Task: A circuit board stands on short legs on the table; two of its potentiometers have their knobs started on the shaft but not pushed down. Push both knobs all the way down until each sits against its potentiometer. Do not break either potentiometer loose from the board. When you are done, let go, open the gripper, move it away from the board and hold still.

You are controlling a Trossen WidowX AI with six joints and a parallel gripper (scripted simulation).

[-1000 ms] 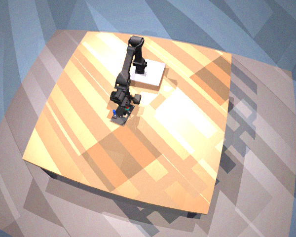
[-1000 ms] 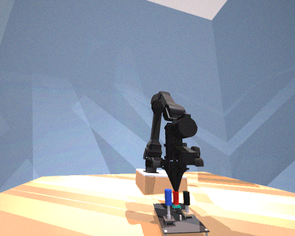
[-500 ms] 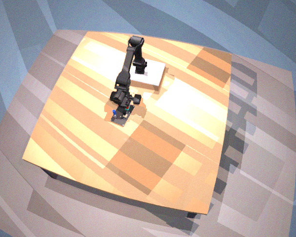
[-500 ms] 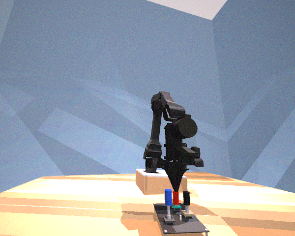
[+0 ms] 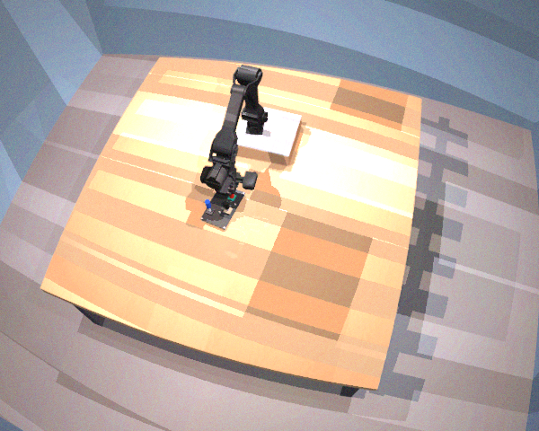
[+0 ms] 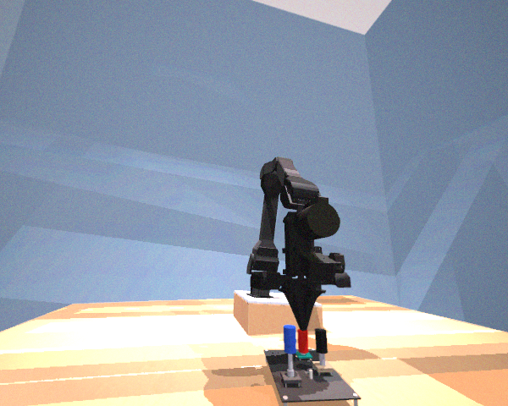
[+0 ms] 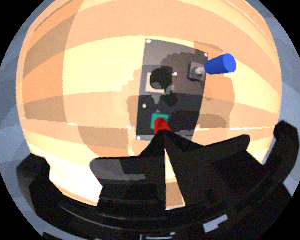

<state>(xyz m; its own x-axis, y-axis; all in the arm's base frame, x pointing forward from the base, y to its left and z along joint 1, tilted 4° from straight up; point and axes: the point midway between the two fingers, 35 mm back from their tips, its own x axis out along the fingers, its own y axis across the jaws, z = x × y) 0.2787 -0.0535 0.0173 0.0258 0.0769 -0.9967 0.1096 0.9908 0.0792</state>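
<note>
The red knob lies 10 mm below my gripper tip. From my gripper tip the other things lie so: blue knob (60 mm ahead, 70 mm to the right, 10 mm above).
</note>
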